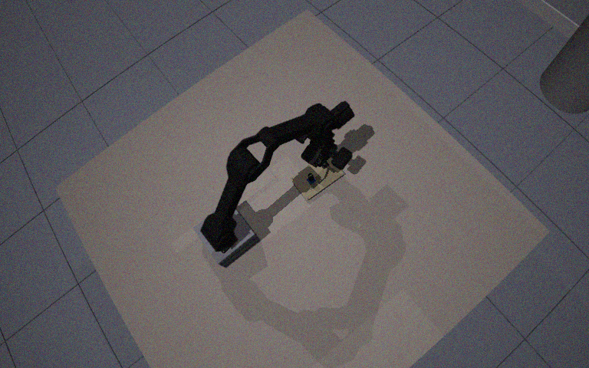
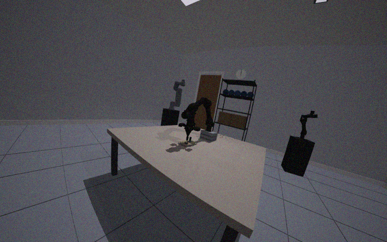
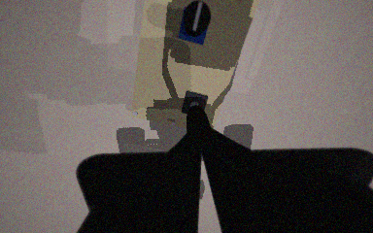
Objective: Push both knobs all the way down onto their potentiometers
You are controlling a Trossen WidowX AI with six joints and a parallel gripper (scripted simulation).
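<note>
Now: the dark knob 7 cm behind my gripper tip, 3 cm below it and 1 cm to the right of it.
</note>
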